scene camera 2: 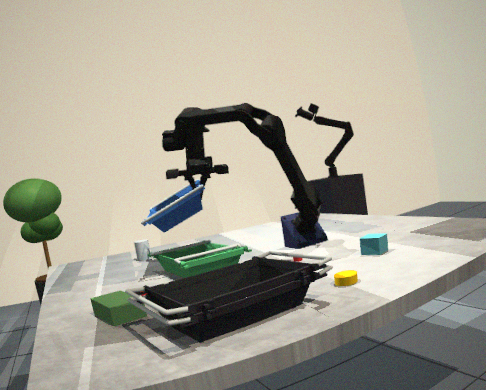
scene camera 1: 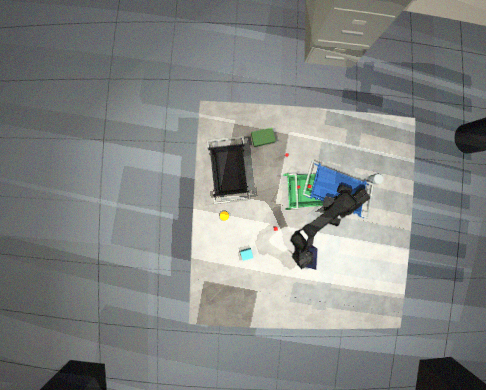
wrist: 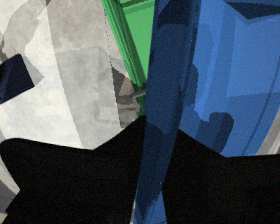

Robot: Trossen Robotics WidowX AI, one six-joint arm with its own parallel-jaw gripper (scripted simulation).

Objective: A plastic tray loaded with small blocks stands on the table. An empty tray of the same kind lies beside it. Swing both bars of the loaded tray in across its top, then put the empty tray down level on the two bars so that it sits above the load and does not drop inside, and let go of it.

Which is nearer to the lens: the blue tray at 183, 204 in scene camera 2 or the green block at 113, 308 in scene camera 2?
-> The green block.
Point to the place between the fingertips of my gripper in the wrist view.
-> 149, 121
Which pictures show the blue tray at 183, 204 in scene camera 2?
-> Scene camera 2, scene camera 1 and the wrist view: all of them.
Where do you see a blue tray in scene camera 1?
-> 326, 182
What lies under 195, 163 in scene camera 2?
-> My gripper.
